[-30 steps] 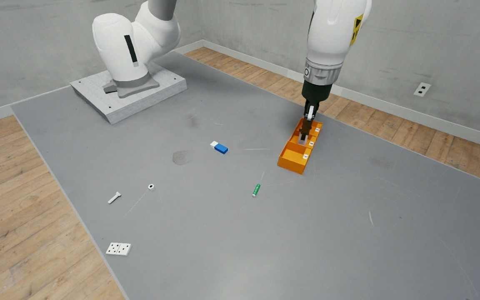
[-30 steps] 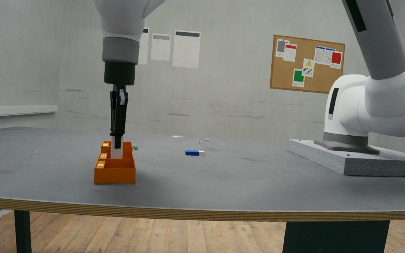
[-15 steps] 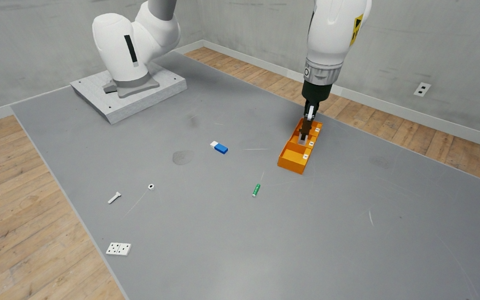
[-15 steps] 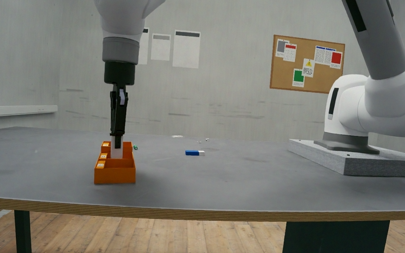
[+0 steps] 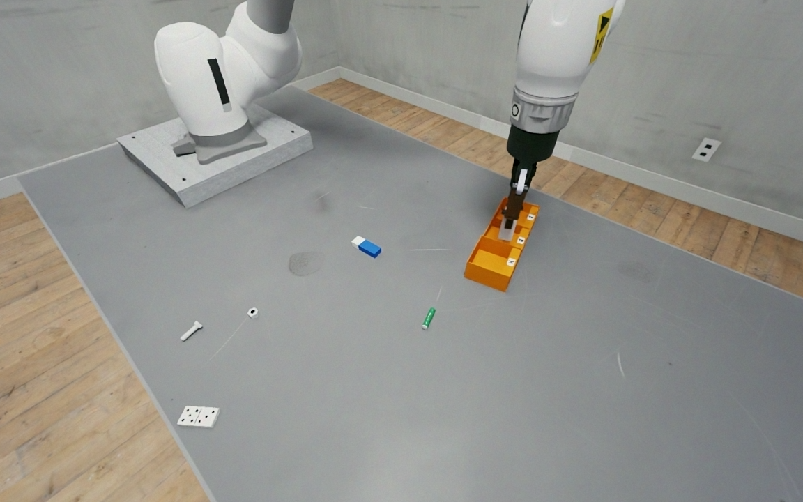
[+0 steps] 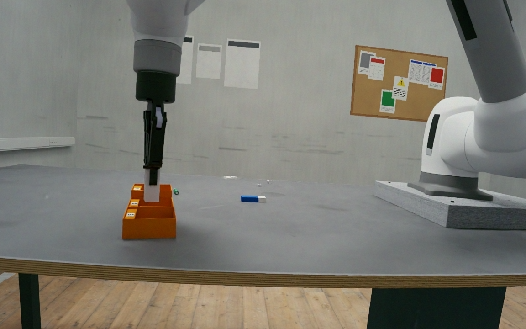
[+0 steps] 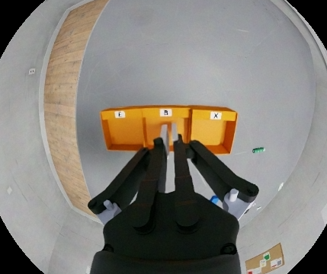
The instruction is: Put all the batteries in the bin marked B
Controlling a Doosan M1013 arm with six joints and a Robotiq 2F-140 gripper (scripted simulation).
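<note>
Right now the orange bin row is 40 mm below my hand and 10 mm to the left of it. Also, from my hand: green battery (250 mm to the right, 60 mm below, 50 mm ahead); then white eraser (240 mm to the right, 180 mm behind, 60 mm below); then nut (500 mm to the right, 150 mm behind, 60 mm below).
</note>
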